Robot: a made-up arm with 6 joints.
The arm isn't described. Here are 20 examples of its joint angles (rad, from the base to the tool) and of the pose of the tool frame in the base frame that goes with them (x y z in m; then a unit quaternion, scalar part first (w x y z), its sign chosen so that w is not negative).
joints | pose
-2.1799 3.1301 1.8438 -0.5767 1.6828 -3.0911 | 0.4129 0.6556 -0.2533 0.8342 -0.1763 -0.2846 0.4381
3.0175 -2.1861 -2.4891 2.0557 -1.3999 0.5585 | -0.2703 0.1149 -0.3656 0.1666 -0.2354 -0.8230 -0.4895
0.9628 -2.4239 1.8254 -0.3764 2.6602 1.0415 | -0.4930 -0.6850 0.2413 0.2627 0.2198 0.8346 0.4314
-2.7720 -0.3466 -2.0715 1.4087 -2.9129 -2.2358 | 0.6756 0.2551 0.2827 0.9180 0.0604 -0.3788 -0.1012
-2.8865 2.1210 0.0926 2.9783 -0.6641 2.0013 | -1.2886 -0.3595 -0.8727 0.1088 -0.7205 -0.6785 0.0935
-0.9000 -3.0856 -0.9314 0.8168 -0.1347 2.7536 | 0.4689 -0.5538 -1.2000 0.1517 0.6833 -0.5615 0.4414
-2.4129 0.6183 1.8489 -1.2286 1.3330 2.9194 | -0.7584 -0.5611 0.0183 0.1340 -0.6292 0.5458 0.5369
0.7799 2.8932 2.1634 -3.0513 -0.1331 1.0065 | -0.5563 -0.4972 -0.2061 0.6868 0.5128 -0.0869 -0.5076
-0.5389 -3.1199 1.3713 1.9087 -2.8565 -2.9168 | -0.6285 0.3765 -0.6941 0.7458 0.5591 0.2380 0.2730
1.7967 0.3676 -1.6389 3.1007 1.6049 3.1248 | 0.0919 -0.5854 0.9466 0.0989 0.7783 -0.6134 0.0901
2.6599 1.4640 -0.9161 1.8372 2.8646 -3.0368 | -0.9997 0.4421 0.8488 0.0208 -0.5232 0.7862 -0.3283
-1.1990 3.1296 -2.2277 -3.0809 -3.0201 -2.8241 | 0.2471 -0.5315 -0.1432 0.3375 -0.6165 -0.6894 -0.1756
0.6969 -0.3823 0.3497 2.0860 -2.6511 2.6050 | -0.1900 -0.1835 1.5568 0.2318 -0.0826 0.9645 -0.0960
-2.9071 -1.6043 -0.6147 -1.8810 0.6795 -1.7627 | 1.4228 0.3851 -0.4767 0.3635 -0.4521 0.7791 0.2378
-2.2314 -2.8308 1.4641 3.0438 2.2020 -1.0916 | 0.6523 0.7634 -0.4914 0.2149 0.8111 -0.5434 0.0253
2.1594 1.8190 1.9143 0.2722 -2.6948 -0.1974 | -0.2057 0.2711 -0.6714 0.5909 -0.4580 0.1789 0.6396
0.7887 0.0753 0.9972 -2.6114 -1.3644 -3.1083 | 0.5499 0.6988 1.1921 0.2017 -0.3695 0.8279 0.3707
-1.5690 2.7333 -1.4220 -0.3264 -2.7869 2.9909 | 0.0528 -0.9812 -0.2889 0.5044 -0.4098 0.5417 0.5331
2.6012 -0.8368 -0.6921 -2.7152 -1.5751 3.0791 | 1.1419 -0.7917 0.7900 0.2863 -0.0720 -0.2002 0.9342
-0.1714 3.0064 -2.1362 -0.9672 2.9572 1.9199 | 0.6525 -0.0968 -0.1160 0.0115 -0.9229 -0.0703 0.3784
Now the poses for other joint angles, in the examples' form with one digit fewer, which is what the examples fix.
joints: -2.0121 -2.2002 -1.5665 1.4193 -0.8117 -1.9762
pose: -0.045 0.044 -1.039 0.260 -0.659 -0.559 0.430
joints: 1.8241 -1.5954 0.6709 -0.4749 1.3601 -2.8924
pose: 0.364 -1.310 0.753 0.767 -0.300 0.002 -0.567
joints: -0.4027 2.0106 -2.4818 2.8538 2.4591 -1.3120
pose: 0.247 -0.040 0.470 0.130 -0.937 -0.324 0.009
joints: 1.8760 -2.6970 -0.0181 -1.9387 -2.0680 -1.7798
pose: 0.064 -0.690 -1.210 0.376 -0.306 -0.352 0.801
